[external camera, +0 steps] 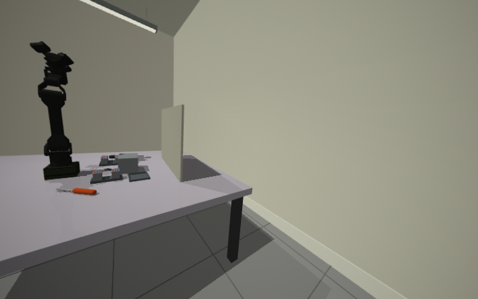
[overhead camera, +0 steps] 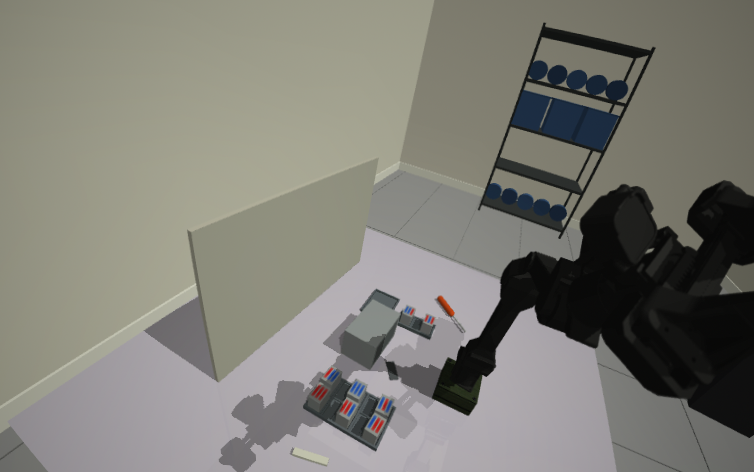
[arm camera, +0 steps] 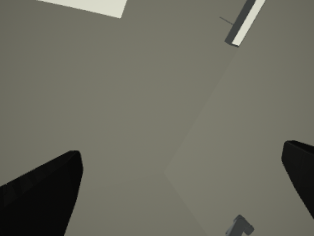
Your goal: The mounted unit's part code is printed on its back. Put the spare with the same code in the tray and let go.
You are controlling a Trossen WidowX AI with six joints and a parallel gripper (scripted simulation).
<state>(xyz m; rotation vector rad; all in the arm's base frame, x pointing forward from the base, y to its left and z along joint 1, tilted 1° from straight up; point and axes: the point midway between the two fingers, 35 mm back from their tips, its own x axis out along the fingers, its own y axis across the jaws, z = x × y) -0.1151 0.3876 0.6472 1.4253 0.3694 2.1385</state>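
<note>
The grey spare lies 700 mm below my gripper tip, 260 mm ahead of it and 190 mm to the right of it. From my gripper tip the other things lie so: beige panel (670 mm ahead, 520 mm below, 340 mm to the right); small dark piece (740 mm below, 330 mm to the right, 310 mm ahead); grey mounted unit (690 mm below, 420 mm ahead, 350 mm to the right).
</note>
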